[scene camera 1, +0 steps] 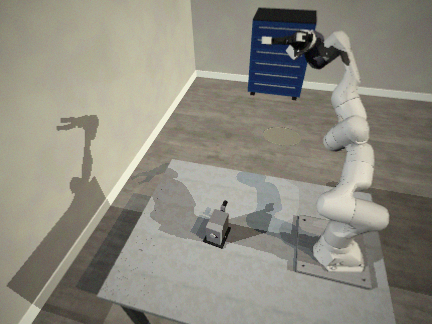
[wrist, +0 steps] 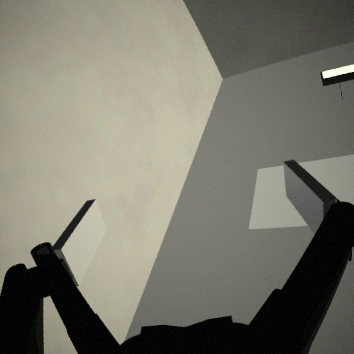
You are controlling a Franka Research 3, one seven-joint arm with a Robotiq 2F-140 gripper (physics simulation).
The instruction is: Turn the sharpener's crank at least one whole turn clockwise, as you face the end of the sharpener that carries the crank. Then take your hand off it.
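Note:
The sharpener (scene camera 1: 216, 228) is a small grey box on a black base, standing upright on the table (scene camera 1: 165, 270) in the scene view. Its crank shows in part at the far end, with the black handle (scene camera 1: 224, 204) sticking up above and behind the box. The rest of the crank is hidden behind the body. My gripper (scene camera 1: 284, 39) (wrist: 189, 197) is open and empty, high above and well away from the sharpener, with its fingers pointing left in the scene view. The sharpener does not show in the wrist view.
The white arm (scene camera 1: 356, 165) rises from a mounting plate (scene camera 1: 336, 279) on the right of the table. A blue drawer cabinet (scene camera 1: 276, 70) stands on the floor behind. A wall (scene camera 1: 100, 50) is on the left. A ceiling lamp (wrist: 339, 73) shows in the wrist view.

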